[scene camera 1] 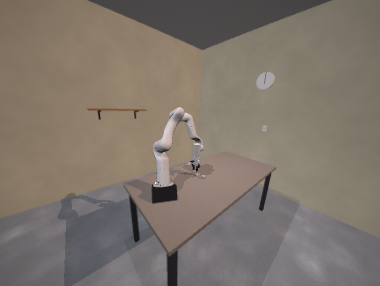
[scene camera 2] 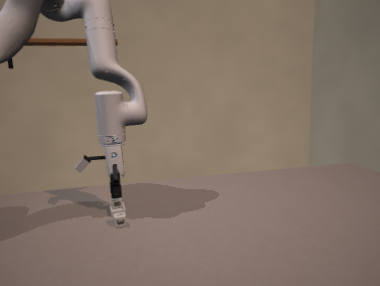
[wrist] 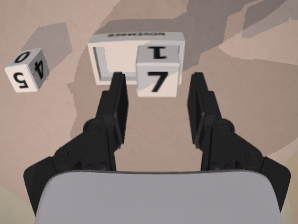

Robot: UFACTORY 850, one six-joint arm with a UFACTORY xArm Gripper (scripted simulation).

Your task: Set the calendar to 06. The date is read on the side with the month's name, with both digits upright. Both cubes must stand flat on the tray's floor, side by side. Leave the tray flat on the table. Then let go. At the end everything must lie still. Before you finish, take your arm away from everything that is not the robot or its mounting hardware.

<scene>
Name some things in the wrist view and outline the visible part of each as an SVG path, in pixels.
My gripper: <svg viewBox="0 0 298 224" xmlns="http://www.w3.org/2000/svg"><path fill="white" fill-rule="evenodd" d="M23 174L27 193L35 214L34 224L282 224L280 213L291 179L291 173L287 167L267 156L263 157L260 150L235 133L235 127L231 121L222 118L215 93L208 90L203 72L194 72L191 75L187 100L192 142L195 144L196 149L203 152L200 171L129 172L116 170L114 152L121 149L121 144L124 144L129 102L125 74L114 72L109 92L108 90L103 90L96 116L84 124L83 132L60 147L54 156L49 156L31 165Z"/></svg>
A white number cube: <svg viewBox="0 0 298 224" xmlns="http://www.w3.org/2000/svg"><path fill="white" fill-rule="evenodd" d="M41 48L18 52L5 67L6 74L17 93L39 91L50 71Z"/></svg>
A white calendar tray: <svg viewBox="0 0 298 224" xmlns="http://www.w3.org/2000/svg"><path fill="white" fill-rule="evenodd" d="M87 43L96 85L110 85L115 71L122 71L122 74L125 74L126 84L137 84L135 62L138 45L176 45L181 63L179 83L181 84L185 39L182 32L94 34Z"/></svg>
</scene>
